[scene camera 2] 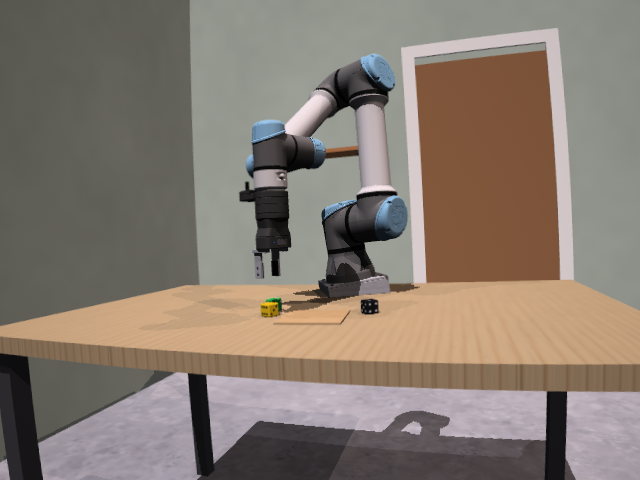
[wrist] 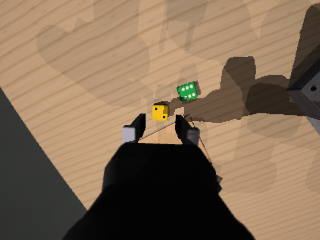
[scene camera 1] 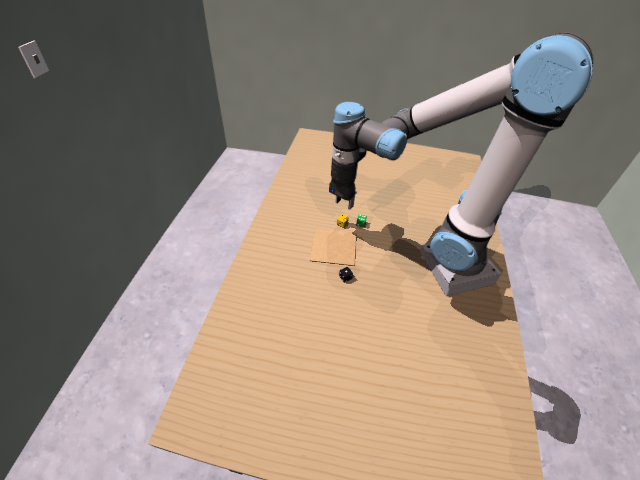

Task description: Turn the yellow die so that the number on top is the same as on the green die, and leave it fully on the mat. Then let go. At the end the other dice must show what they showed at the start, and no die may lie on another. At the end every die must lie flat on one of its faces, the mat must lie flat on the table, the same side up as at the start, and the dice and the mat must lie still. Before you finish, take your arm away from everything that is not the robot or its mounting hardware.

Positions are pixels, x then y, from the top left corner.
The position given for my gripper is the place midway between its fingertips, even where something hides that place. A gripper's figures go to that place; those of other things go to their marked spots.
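Scene:
My gripper [scene camera 2: 268, 277], 0.99 m from the lens. Tan mat [scene camera 2: 295, 317], 0.95 m from the lens.

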